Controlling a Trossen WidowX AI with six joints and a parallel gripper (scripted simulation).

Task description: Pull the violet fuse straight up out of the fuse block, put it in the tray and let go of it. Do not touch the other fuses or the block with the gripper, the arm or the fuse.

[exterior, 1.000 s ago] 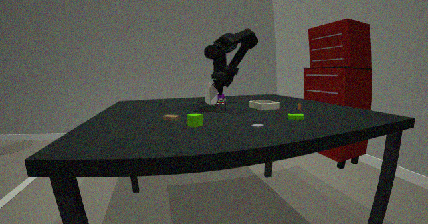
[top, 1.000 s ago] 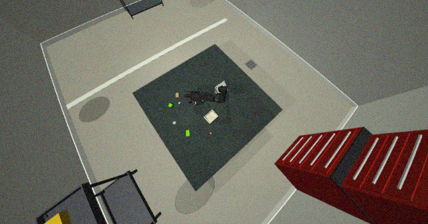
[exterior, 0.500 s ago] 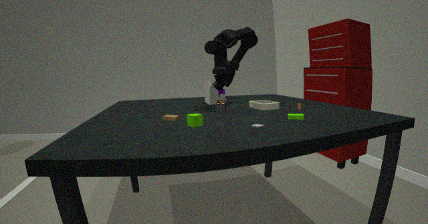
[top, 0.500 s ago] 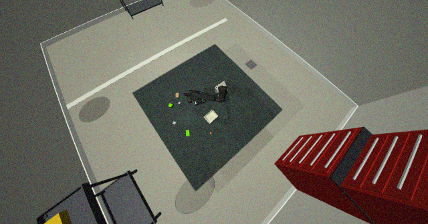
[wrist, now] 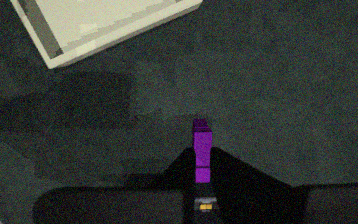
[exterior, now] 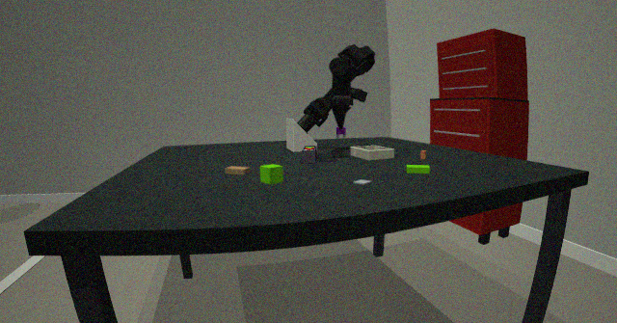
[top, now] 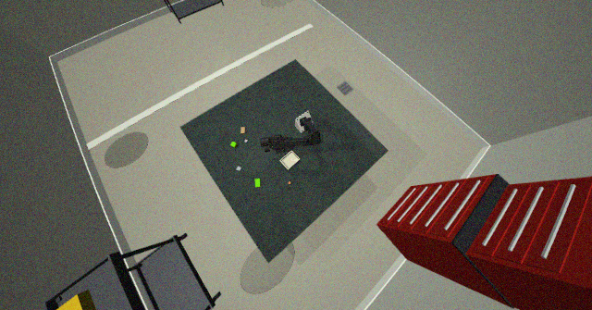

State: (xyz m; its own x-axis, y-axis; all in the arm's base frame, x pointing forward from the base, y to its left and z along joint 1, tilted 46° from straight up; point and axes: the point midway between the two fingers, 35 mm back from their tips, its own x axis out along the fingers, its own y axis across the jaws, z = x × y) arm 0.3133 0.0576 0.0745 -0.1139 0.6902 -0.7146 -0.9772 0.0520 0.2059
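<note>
Now: gripper tip 120 mm to the right of the cream tray, 100 mm above it and 50 mm past it.
</note>
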